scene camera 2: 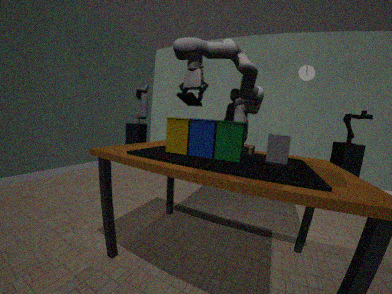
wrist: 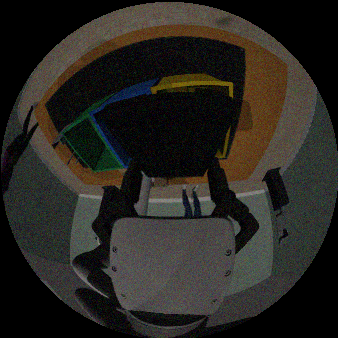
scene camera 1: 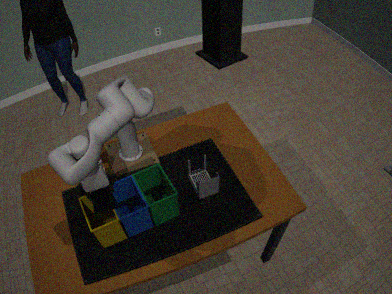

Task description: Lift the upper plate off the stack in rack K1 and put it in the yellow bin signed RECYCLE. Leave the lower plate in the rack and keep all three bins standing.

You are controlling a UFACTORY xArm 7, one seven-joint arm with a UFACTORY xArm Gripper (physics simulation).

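Frame: origin at the arm's base, x ahead, y left, z up, level; centimetres.
Seen in the pictures: gripper, fingertip midpoint: (scene camera 2: 192,100) (wrist: 173,165) (scene camera 1: 101,194); arm's base, origin of the base link: (wrist: 142,176) (scene camera 1: 130,152).
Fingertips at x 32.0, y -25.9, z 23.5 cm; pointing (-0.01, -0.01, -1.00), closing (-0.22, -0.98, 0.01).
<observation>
Offsets run from my fingertips to a thing's top centre. "spot": to the spot under its first point. Level surfaces: height alone.
My gripper (scene camera 1: 102,194) (scene camera 2: 193,91) (wrist: 173,165) is shut on a black plate @(dz +2.5, dx +2.2, dy -0.5 cm) (scene camera 2: 190,99) (wrist: 165,132). The plate is tilted and hangs above the bins, clear of their rims in the second scene view. The yellow bin @(dz -9.8, dx -2.2, dy -4.0 cm) (scene camera 1: 108,235) (scene camera 2: 177,136) (wrist: 195,84) stands upright below it; in the wrist view the plate hides most of its opening. Any RECYCLE sign is unreadable. The grey rack @(dz -13.9, dx +2.9, dy +44.6 cm) (scene camera 1: 208,188) (scene camera 2: 278,149) stands upright at the right of the mat. A light gridded surface @(spot: dz -24.4, dx +0.4, dy +45.5 cm) (scene camera 1: 200,176), apparently the lower plate, shows inside it.
The blue bin @(dz -9.8, dx -0.7, dy +9.0 cm) (scene camera 1: 136,221) (scene camera 2: 201,139) and green bin @(dz -9.8, dx +0.9, dy +21.9 cm) (scene camera 1: 166,209) (scene camera 2: 229,141) stand upright in a row beside the yellow bin, between it and the rack. All stand on a black mat @(dz -27.8 cm) (scene camera 1: 200,225) on the wooden table @(dz -29.0 cm) (scene camera 1: 282,197). The arm's base (scene camera 1: 131,152) is behind the bins.
</observation>
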